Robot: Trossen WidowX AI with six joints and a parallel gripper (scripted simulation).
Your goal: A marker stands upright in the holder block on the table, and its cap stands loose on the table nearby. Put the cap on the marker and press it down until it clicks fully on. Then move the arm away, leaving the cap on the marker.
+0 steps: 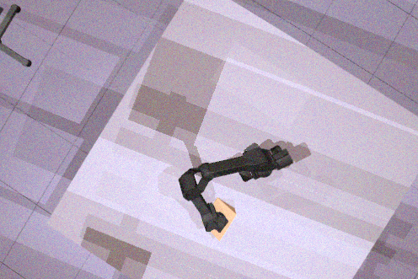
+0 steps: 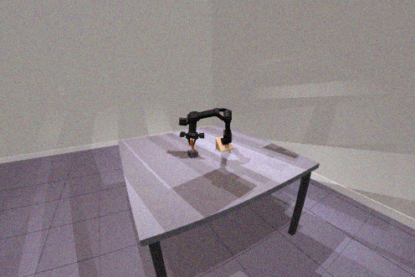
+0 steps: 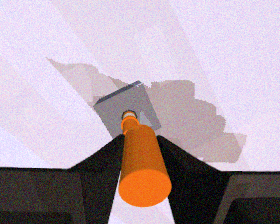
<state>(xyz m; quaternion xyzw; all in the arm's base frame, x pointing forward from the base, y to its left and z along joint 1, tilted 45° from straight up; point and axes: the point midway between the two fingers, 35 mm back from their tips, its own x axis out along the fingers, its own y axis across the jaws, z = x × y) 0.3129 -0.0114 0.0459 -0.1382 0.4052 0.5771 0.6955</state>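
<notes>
Right now my gripper tip is 2 cm below the orange cap. From my gripper tip the other things lie so: grey holder block: 7 cm below, 1 cm behind.
</notes>
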